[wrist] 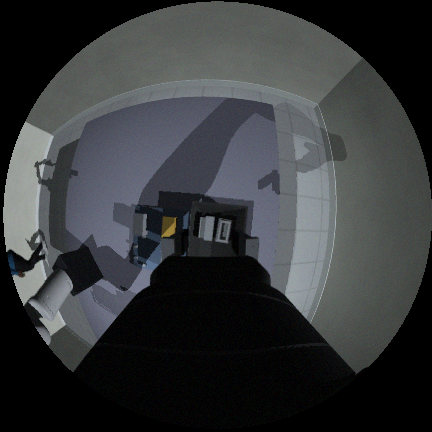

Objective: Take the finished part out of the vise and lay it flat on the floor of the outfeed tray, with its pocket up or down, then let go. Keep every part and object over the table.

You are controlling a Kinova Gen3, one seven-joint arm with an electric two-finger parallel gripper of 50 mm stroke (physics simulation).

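Seen in the pictures: gripper, fingertip midpoint: (pixel 209 237); arm's base, origin of the base link: (pixel 64 278).
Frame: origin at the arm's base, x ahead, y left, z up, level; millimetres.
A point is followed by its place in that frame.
Note:
The outfeed tray (pixel 242 215) {y 237, x 594, z -114 mm} is a dark grey open box just beyond my gripper. On its floor lie two light grey pieces side by side: a part (pixel 219 230) {y 199, x 536, z -102 mm} with its rectangular pocket facing up, and a plain pale block (pixel 207 228) {y 202, x 507, z -104 mm} to its left. A narrow gap seems to separate them. My gripper (pixel 209 237) {y 211, x 518, z 100 mm} is open and empty above the near part of the tray, its fingers wide apart on either side of the pieces. Left of the tray is the blue vise fixture (pixel 149 246) {y 138, x 335, z -141 mm}, partly in shadow; no part can be made out in it.
A yellow block (pixel 169 226) {y 204, x 410, z -105 mm} and a grey upright block (pixel 140 225) {y 202, x 324, z -105 mm} stand on the blue fixture. A black box (pixel 80 270) {y 36, x 75, z -51 mm} with a white cylinder (pixel 51 294) {y -5, x 58, z 116 mm} is at the lower left. The table edge runs along the right, with tiled floor beyond.

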